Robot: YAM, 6 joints.
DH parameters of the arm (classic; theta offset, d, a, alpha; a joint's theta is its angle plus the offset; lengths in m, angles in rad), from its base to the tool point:
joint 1: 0 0.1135 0.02 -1.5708
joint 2: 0 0 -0.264 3.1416
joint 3: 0.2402 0 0.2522 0
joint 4: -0.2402 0 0.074 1.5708
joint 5: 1.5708 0 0 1.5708
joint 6: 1.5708 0.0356 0 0
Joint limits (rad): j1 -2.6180..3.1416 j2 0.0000..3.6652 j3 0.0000..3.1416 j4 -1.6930..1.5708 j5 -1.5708..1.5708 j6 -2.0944..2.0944
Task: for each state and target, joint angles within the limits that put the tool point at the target. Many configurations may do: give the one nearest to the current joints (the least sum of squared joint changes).
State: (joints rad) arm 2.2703 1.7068 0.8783 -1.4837 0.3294 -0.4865
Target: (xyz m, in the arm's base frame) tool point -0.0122 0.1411 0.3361
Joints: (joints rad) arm 1.7696 1.1081 1.2419 -1.6686 0.4631 -0.4865
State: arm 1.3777 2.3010 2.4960 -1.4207 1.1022 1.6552
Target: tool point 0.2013 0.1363 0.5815
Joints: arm 0.7303 1.7912 2.7987 -1.3408 1.1679 1.6552
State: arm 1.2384 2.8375 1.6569 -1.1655 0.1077 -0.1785
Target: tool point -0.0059 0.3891 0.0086
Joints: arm 1.5930 2.5839 1.7016 -1.2343 0.0767 -0.1785
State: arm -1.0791 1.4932 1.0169 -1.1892 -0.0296 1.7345
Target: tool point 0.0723 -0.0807 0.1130
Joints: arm -0.8700 1.5537 0.4808 -1.2768 -0.0906 1.7345
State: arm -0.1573 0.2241 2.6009 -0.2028 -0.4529 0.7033
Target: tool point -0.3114 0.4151 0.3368
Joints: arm -0.8924 0.0597 2.4818 -0.3391 -0.5323 0.7033
